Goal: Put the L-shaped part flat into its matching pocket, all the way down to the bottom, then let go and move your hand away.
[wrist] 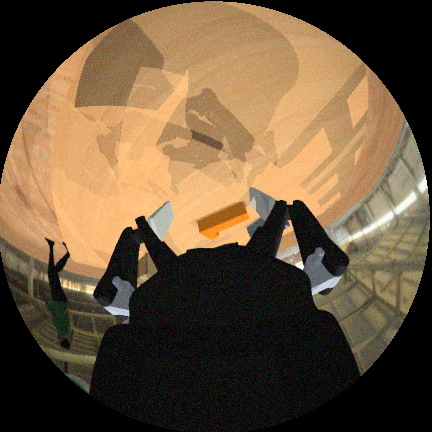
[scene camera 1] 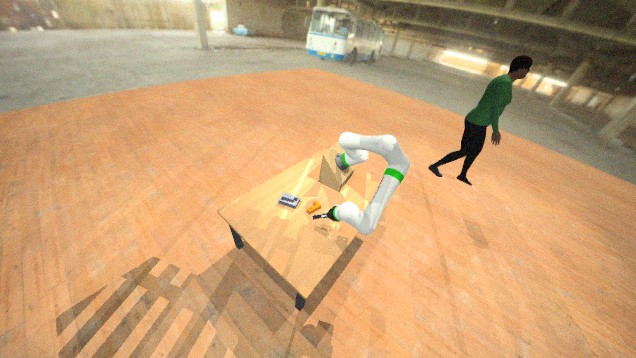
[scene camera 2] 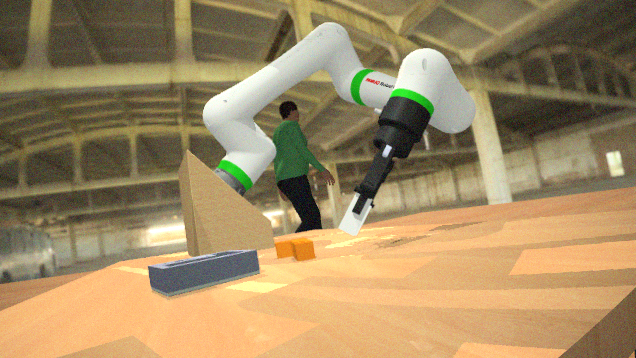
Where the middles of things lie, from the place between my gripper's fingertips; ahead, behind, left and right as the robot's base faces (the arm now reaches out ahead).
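The orange L-shaped part (scene camera 2: pixel 301 249) is 10 mm below my hand, and it is also 20 mm behind my hand and 100 mm to the right of it. As for the grey pocket block (scene camera 2: pixel 171 278), I find it 10 mm below my hand, 70 mm ahead of it and 260 mm to the right of it.
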